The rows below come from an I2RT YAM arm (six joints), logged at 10 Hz.
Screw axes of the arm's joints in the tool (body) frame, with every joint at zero. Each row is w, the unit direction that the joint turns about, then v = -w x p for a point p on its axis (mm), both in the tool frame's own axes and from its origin. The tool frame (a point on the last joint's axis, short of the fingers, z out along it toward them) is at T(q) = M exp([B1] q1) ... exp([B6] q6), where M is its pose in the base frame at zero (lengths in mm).
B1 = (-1, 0, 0, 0.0, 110.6, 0.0)
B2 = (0, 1, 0, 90.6, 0.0, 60.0)
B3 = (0, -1, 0, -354.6, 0.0, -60.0)
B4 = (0, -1, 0, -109.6, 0.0, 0.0)
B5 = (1, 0, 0, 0.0, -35.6, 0.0)
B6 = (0, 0, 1, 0.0, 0.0, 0.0)
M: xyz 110.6 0.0 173.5 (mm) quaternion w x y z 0.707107 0 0.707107 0
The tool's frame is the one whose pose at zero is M.
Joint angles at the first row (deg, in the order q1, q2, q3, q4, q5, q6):
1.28 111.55 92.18 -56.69 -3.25 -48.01
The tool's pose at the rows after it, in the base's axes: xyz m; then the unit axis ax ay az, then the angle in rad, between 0 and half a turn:
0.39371 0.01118 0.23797 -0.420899 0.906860 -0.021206 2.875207
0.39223 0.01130 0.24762 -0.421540 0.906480 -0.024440 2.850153
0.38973 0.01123 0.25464 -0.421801 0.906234 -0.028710 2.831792
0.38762 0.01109 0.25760 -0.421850 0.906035 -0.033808 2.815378
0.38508 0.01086 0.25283 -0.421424 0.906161 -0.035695 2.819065
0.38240 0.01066 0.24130 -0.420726 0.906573 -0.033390 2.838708
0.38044 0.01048 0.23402 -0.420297 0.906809 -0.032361 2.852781
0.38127 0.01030 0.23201 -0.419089 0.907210 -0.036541 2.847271
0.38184 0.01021 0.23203 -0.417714 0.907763 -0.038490 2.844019
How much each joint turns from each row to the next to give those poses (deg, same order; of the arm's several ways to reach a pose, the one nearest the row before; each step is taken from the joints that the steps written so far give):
0.00 -0.72 1.14 -0.83 -0.61 0.00
0.00 -1.05 0.59 -0.17 -0.24 0.00
0.00 -1.10 -0.02 0.09 0.02 0.00
0.00 -0.94 -0.72 0.87 0.16 0.00
0.00 -0.50 -1.73 1.12 0.28 0.00
0.00 0.00 -2.47 1.33 0.22 0.02
0.00 0.02 -1.53 0.76 0.22 0.00
0.00 0.05 -0.46 0.99 0.33 0.11
0.00 0.02 0.00 0.28 0.15 0.15

